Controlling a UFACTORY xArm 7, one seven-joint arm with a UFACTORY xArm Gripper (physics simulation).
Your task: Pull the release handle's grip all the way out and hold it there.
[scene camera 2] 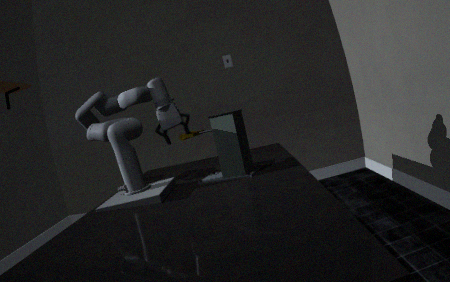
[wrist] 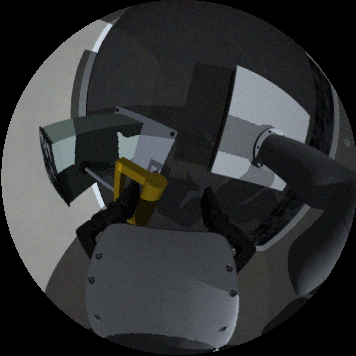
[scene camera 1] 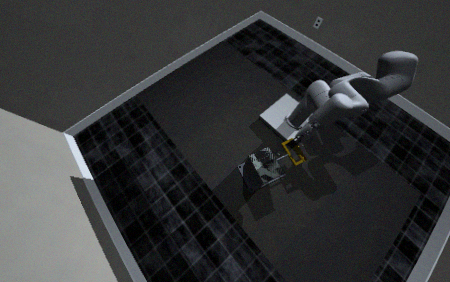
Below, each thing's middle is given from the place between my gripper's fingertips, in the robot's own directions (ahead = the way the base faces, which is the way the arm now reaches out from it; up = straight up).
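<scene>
Position of my gripper relative to the base plate (wrist: 155, 139): 180 mm short of it, 30 mm left of it, 190 mm higher than it.
</scene>
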